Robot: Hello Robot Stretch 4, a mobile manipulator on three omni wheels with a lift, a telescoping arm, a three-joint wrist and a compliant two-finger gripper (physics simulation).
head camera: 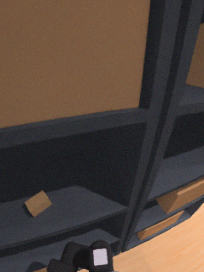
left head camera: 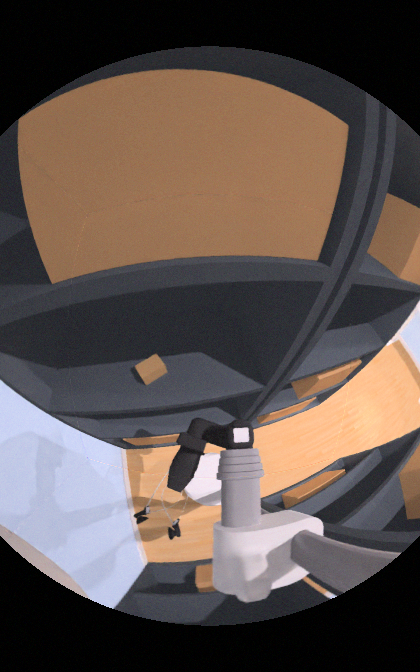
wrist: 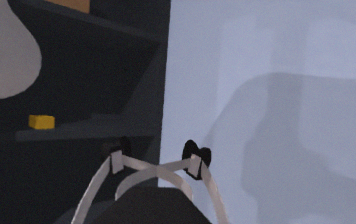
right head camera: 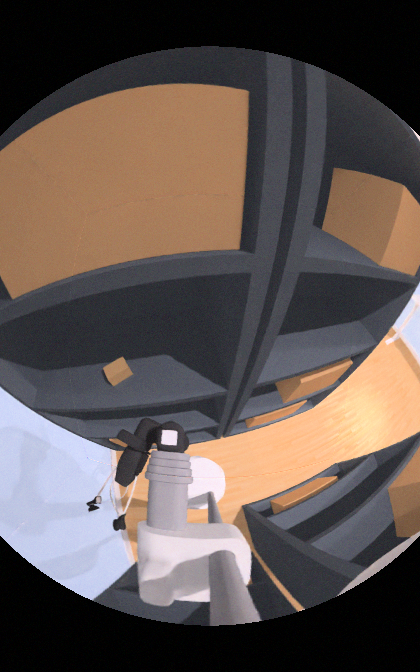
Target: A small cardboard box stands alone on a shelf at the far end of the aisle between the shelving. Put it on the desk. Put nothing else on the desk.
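Places are measured from the robot's base along level axes (x back, y up, z left), in centimetres.
Pixels of known places: gripper, fingertip midpoint: (wrist: 157,150).
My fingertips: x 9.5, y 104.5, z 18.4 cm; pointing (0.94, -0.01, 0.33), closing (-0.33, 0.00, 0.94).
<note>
Ahead of a thing's pixels: the offset from my fingertips to its middle. Level surfaces: height alone.
A small cardboard box @(dz +7.6, dx -50.2, dy -5.7 cm) (head camera: 38,203) (left head camera: 151,369) (right head camera: 118,371) stands alone, turned at an angle, on a dark shelf @(dy -8.2 cm) (head camera: 87,210) (left head camera: 210,377) (right head camera: 175,381) below a very large carton. My gripper (left head camera: 158,522) (right head camera: 106,513) (wrist: 157,150) is open and empty. It hangs outside the shelving, on the aisle side, apart from the small box, and points toward the pale blue wall. In the head camera view, part of the wrist shows at the bottom edge and the fingers are out of frame. The desk does not show in these views.
The large carton @(dz -5.8, dx -56.8, dy +51.1 cm) (head camera: 70,60) (left head camera: 190,170) (right head camera: 130,175) fills the upper compartment. Flat boxes lie on lower shelves at the right. Opposite shelving holds a flat box (left head camera: 312,487) (right head camera: 305,494). The wrist view shows a yellow box @(dz -22.3, dx +76.8, dy -5.9 cm) (wrist: 42,122) on a shelf beside the wall (wrist: 275,50).
</note>
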